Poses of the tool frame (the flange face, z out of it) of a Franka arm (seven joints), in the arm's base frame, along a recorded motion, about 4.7 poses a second.
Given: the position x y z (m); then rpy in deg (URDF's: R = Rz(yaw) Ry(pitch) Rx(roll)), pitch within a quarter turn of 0, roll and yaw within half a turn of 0.
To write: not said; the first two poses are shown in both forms.
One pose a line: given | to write
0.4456 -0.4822 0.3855 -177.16 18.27 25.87 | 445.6 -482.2 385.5 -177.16 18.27 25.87
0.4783 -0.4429 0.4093 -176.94 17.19 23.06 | 478.3 -442.9 409.3 -176.94 17.19 23.06
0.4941 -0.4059 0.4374 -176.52 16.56 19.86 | 494.1 -405.9 437.4 -176.52 16.56 19.86
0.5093 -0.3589 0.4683 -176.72 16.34 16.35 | 509.3 -358.9 468.3 -176.72 16.34 16.35
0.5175 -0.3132 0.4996 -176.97 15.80 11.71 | 517.5 -313.2 499.6 -176.97 15.80 11.71
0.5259 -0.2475 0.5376 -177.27 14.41 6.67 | 525.9 -247.5 537.6 -177.27 14.41 6.67
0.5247 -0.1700 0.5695 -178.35 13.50 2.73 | 524.7 -170.0 569.5 -178.35 13.50 2.73
